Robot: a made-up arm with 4 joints. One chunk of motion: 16 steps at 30 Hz.
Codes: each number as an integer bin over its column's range. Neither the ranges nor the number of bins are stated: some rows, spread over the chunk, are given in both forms.
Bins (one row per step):
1: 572 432 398 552
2: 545 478 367 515
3: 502 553 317 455
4: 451 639 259 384
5: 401 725 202 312
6: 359 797 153 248
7: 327 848 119 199
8: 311 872 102 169
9: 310 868 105 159
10: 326 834 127 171
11: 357 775 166 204
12: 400 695 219 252
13: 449 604 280 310
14: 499 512 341 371
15: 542 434 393 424
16: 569 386 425 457
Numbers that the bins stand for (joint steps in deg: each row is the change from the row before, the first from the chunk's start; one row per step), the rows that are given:
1: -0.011 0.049 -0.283 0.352
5: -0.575 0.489 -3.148 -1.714
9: -0.876 0.703 -4.565 -3.031
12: -0.579 0.444 -2.899 -2.231
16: -0.020 -0.020 0.111 -0.466
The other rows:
2: -0.100 0.118 -0.736 0.033
3: -0.242 0.230 -1.467 -0.483
4: -0.410 0.359 -2.315 -1.094
6: -0.714 0.597 -3.864 -2.265
7: -0.820 0.673 -4.361 -2.687
8: -0.873 0.709 -4.609 -2.945
10: -0.823 0.652 -4.244 -2.928
11: -0.721 0.564 -3.674 -2.644
13: -0.417 0.307 -2.008 -1.731
14: -0.252 0.169 -1.116 -1.206
15: -0.110 0.052 -0.356 -0.750

